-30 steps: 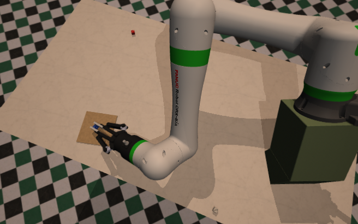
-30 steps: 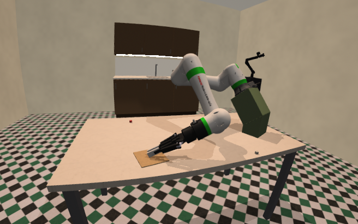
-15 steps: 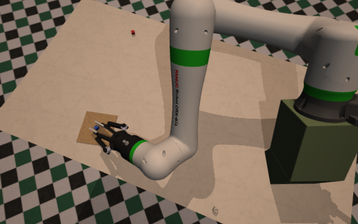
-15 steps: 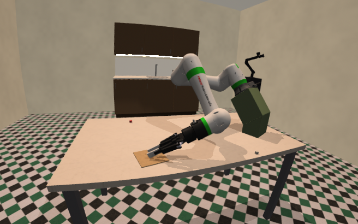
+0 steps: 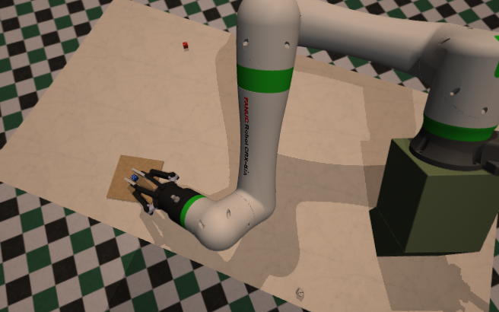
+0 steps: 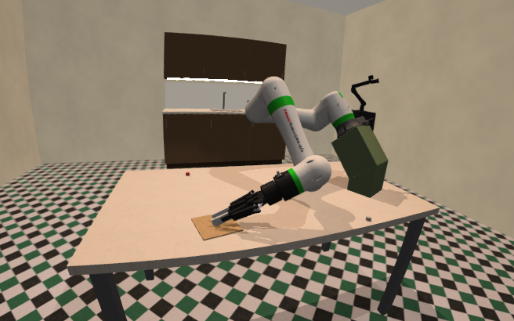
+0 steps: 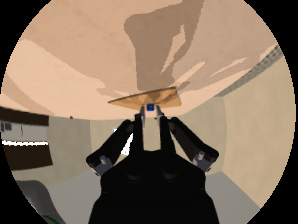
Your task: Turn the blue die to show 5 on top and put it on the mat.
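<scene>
Right now my hand is 20 mm short of the blue die and 20 mm above it. The rest, counted from my hand: red die: 510 mm to the right, 140 mm ahead, 30 mm below; then brown mat: 30 mm below, 20 mm ahead; then white die: 560 mm behind, 70 mm to the left, 30 mm below.
</scene>
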